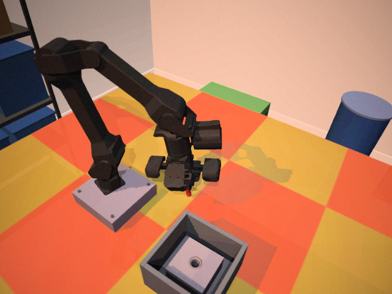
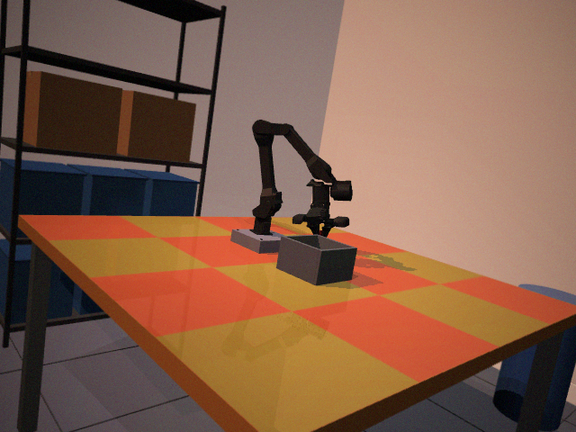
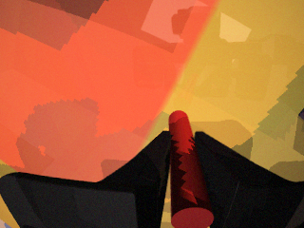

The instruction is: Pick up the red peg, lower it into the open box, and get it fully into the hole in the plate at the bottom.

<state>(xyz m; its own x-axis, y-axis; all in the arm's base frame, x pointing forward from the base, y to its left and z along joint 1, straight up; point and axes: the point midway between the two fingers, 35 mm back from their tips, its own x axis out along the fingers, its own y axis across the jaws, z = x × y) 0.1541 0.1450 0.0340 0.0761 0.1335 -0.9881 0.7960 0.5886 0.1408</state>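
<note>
Right now the light grey plate is 17 cm ahead of my gripper tip and 13 cm to the right of it. From my gripper tip the other things lie so: red peg 1 cm above; grey box 17 cm ahead, 13 cm to the right, 2 cm below.
</note>
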